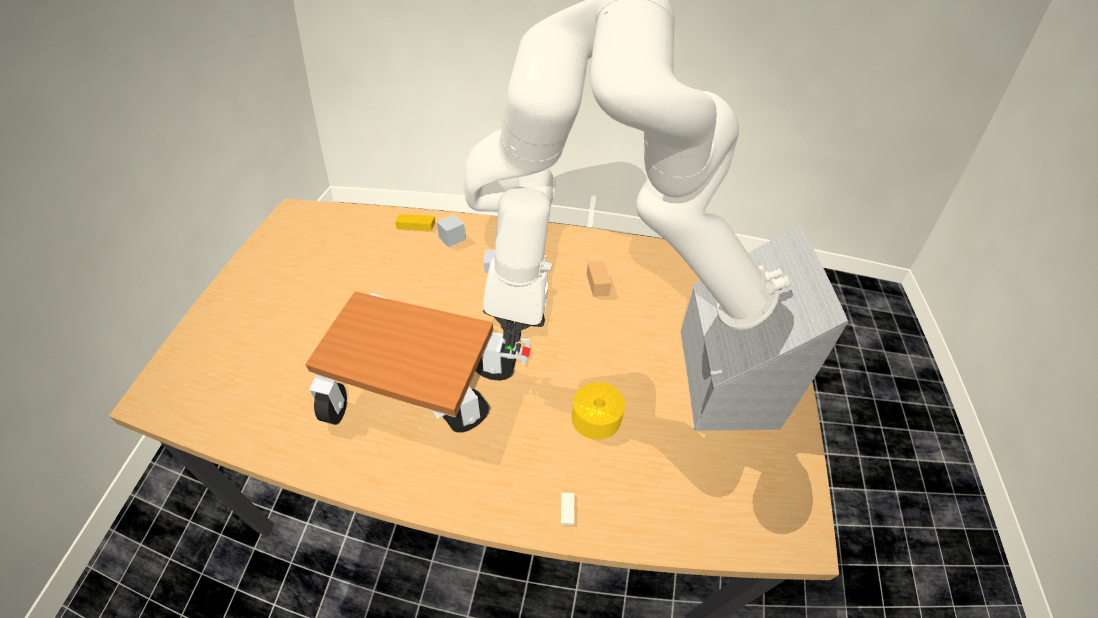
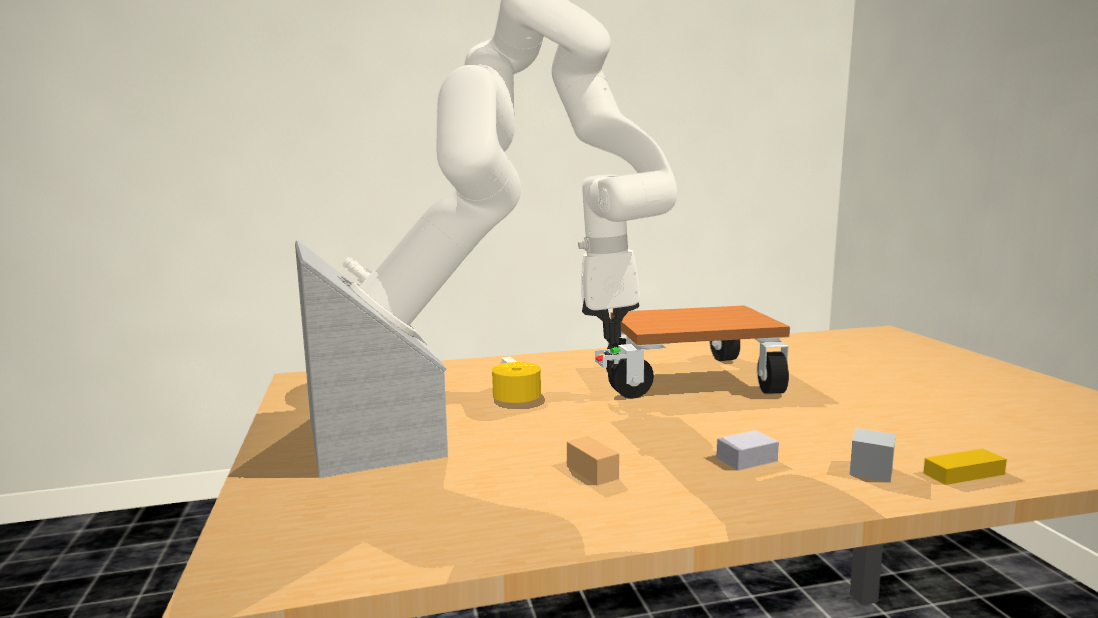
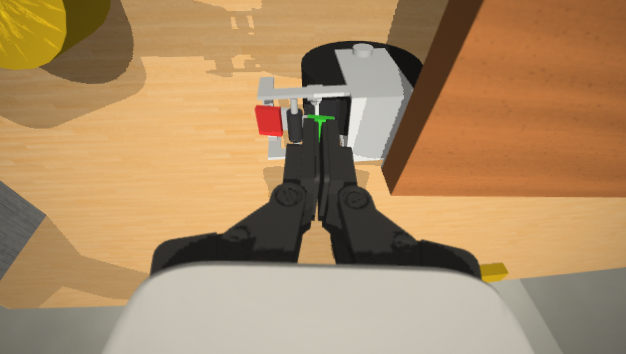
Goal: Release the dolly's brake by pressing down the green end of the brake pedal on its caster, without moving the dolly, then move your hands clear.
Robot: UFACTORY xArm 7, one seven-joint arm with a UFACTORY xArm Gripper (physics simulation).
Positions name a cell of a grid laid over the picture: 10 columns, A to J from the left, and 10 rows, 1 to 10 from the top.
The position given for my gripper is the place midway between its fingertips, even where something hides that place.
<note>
I see my gripper (image 2: F6), a dolly (image 1: D6), a yellow cylinder (image 1: F7), a tan block (image 2: F8), a lavender block (image 2: G8), a yellow bar (image 2: I8) and a grey cube (image 2: H8).
The dolly shows as well in image 2 (image 2: G6) and in image 3 (image 3: I3). The yellow cylinder also shows in image 2 (image 2: E7). My gripper is seen too in image 1 (image 1: E6) and in image 3 (image 3: F5). Image 3 does not show the tan block, which is hidden by my gripper. Image 3 misses the lavender block, which is hidden by my gripper.
</note>
